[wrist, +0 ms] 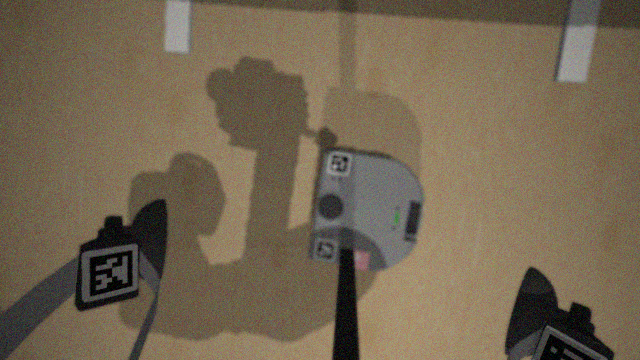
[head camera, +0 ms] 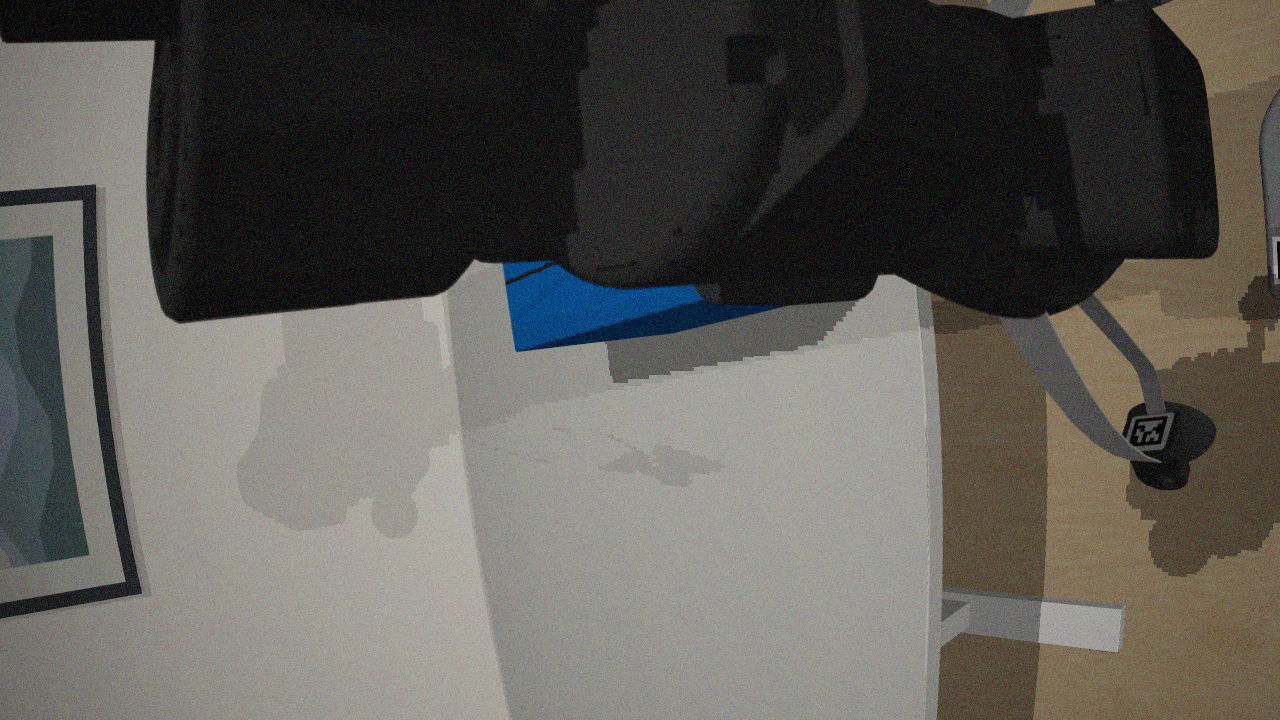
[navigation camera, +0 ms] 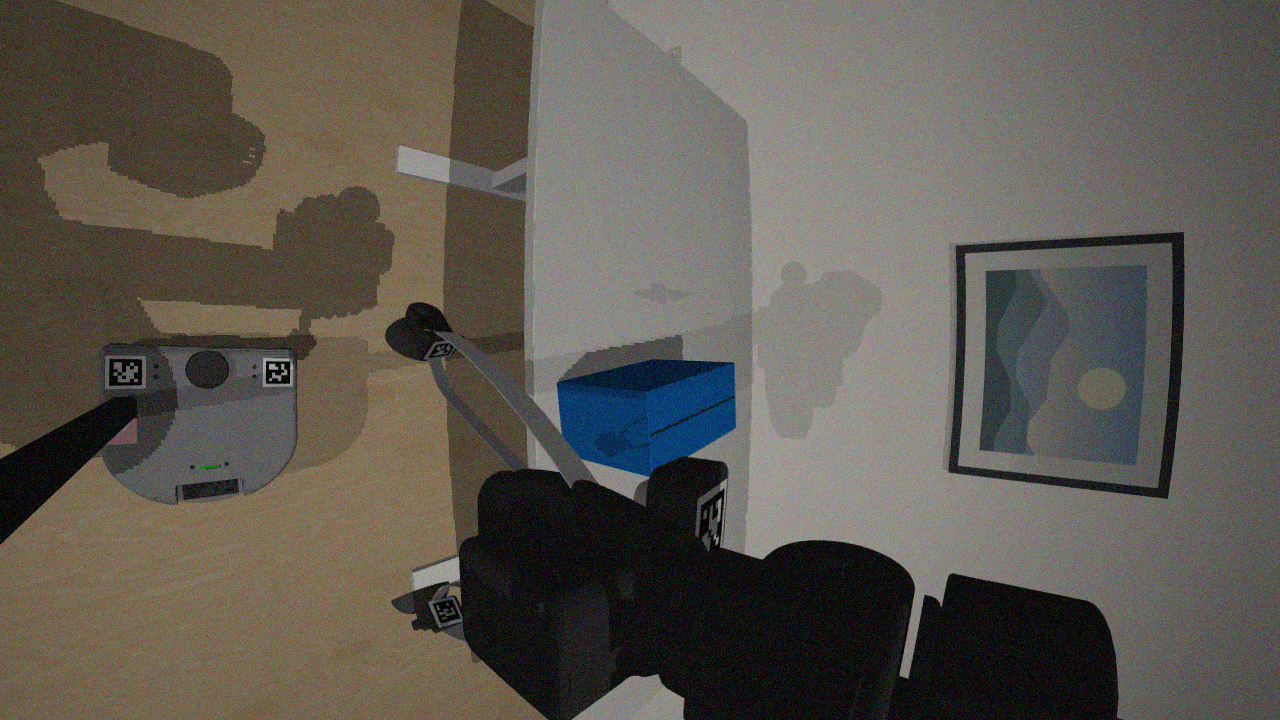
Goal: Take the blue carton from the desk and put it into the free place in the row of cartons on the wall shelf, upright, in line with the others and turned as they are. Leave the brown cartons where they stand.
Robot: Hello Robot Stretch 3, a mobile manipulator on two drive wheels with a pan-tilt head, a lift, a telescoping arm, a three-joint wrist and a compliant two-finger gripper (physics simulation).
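Pixels of known places: gripper, fingertip midpoint: (navigation camera: 406, 467); robot's base at its link origin: (navigation camera: 208, 367).
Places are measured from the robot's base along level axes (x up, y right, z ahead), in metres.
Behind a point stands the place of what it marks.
The blue carton (head camera: 546, 308) @[x 0.900, y 0.642, z 0.017 m] (navigation camera: 689, 407) @[x 0.900, y 0.555, z -0.015 m] stands on the white desk (head camera: 716, 573) @[x 0.720, y 0.650, z 0.293 m] (navigation camera: 640, 197) @[x 0.720, y 0.640, z 0.368 m] near the wall. In the head view the dark arm and wrist hide most of it; a dark line runs across one face in the navigation view. My gripper (navigation camera: 422, 470) @[x 0.954, y 0.123, z -0.022 m] (wrist: 334, 261) @[x 0.954, y 0.123, z -0.022 m] is wide open and empty, with its fingers beyond the desk's edge over the floor, pointing back towards the base. One finger also shows at the right in the head view. The wrist lies close to the carton in the navigation view; whether they touch I cannot tell. The wall shelf and brown cartons do not show.
The robot's base (navigation camera: 210, 429) @[x 0.160, y 0.004, z -0.115 m] (wrist: 380, 210) stands on the wooden floor. White desk legs (head camera: 1074, 622) (navigation camera: 425, 166) (wrist: 177, 27) reach out below the desk. A framed picture (head camera: 114, 394) @[x 1.246, y 1.209, z 0.083 m] (navigation camera: 1065, 358) @[x 1.488, y 1.186, z 0.087 m] hangs on the wall. The mast (wrist: 346, 305) rises from the base.
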